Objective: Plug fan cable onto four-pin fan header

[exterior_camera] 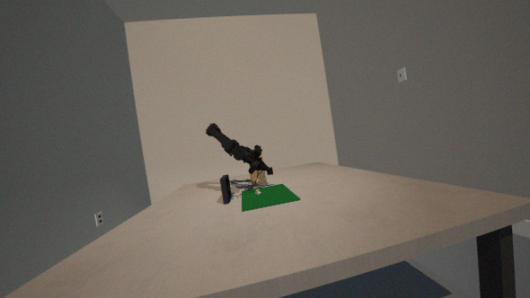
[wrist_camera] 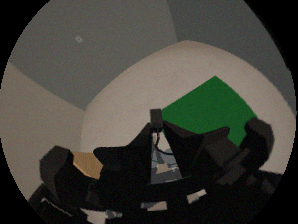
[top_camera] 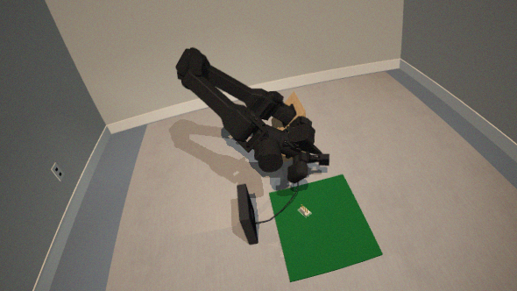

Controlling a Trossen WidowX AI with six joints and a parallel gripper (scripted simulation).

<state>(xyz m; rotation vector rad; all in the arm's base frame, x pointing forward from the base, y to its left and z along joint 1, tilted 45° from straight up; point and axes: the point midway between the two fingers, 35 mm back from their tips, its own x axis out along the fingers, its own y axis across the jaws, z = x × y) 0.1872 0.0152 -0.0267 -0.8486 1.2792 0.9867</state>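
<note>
Now: the four-pin fan header 100 mm below my gripper tip, 100 mm ahead of it and 80 mm to the right of it. Round my gripper tip: green board 150 mm ahead, 120 mm below, 40 mm to the right; black fan 230 mm to the right, 110 mm ahead, 50 mm below; black plug 10 mm to the left, 10 mm below.
</note>
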